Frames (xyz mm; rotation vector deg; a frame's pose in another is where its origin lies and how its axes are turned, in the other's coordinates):
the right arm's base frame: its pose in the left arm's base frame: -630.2 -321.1 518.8 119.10 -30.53 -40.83
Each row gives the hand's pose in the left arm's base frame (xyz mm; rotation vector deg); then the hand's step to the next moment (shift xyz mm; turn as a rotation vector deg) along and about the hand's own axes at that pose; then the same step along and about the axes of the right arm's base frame.
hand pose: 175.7 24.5 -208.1 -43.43 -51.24 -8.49
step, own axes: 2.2 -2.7 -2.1 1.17 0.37 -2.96
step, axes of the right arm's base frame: 2.3 3.3 -0.4 3.11 0.08 -0.78
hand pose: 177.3 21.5 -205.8 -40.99 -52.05 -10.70
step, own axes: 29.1 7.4 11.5 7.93 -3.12 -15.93
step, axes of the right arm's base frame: -6.9 8.7 -30.2 16.88 5.67 -3.04
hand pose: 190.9 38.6 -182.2 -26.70 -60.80 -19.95
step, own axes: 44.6 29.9 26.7 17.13 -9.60 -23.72
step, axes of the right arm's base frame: -24.4 15.3 -52.6 26.12 15.65 -4.60
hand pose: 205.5 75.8 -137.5 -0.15 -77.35 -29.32
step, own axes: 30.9 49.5 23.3 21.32 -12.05 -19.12
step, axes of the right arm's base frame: -38.2 18.4 -46.3 22.82 20.97 -2.25
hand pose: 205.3 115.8 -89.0 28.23 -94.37 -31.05
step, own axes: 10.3 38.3 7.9 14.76 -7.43 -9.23
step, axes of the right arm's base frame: -31.1 12.7 -22.6 12.20 14.47 0.42
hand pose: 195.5 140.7 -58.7 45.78 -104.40 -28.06
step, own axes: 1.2 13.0 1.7 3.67 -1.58 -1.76
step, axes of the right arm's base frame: -11.6 3.4 -5.1 2.51 3.55 0.40
